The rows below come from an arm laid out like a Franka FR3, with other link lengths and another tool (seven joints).
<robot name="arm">
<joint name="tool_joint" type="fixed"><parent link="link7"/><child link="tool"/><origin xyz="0.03 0.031 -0.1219" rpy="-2.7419 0 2.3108"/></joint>
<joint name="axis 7" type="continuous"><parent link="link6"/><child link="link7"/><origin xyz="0.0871 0 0"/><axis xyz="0 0 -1"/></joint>
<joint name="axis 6" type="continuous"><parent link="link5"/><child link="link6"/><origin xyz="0 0 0"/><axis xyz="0 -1 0"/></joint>
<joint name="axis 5" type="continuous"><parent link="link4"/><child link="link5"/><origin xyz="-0.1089 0 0.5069"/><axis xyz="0 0 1"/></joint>
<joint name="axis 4" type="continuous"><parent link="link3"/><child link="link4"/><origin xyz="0.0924 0 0"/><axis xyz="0 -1 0"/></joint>
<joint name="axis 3" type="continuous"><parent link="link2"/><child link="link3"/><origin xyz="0 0 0.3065"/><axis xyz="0 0 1"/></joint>
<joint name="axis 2" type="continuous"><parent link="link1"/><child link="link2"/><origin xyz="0 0 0"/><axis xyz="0 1 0"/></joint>
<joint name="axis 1" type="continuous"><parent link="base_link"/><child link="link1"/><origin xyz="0 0 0.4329"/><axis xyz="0 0 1"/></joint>
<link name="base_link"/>
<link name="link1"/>
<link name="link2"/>
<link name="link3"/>
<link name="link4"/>
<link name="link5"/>
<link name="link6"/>
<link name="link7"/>
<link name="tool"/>
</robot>
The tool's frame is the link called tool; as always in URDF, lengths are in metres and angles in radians. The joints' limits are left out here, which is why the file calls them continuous.
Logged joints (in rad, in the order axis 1, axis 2, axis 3, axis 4, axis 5, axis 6, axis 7), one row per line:
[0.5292 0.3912 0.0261 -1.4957 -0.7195 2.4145 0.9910]
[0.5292 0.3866 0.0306 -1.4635 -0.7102 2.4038 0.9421]
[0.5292 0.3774 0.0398 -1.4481 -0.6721 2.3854 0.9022]
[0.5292 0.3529 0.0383 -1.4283 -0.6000 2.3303 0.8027]
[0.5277 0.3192 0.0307 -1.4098 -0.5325 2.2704 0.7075]
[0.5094 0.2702 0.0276 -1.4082 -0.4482 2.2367 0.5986]
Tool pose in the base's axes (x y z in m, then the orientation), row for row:
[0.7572 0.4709 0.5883 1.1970 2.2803 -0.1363]
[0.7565 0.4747 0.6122 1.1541 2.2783 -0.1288]
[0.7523 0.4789 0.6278 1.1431 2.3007 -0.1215]
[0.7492 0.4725 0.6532 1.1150 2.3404 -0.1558]
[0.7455 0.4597 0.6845 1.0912 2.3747 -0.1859]
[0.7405 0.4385 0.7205 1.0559 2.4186 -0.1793]
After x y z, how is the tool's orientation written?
As a rotation vector, in radians.
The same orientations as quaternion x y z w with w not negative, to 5 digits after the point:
[0.44589 0.84943 -0.05077 0.27761]
[0.43219 0.85318 -0.04823 0.28806]
[0.42655 0.85851 -0.04534 0.28101]
[0.41351 0.86797 -0.05778 0.26889]
[0.40240 0.87572 -0.06855 0.25784]
[0.38695 0.88633 -0.06571 0.24569]

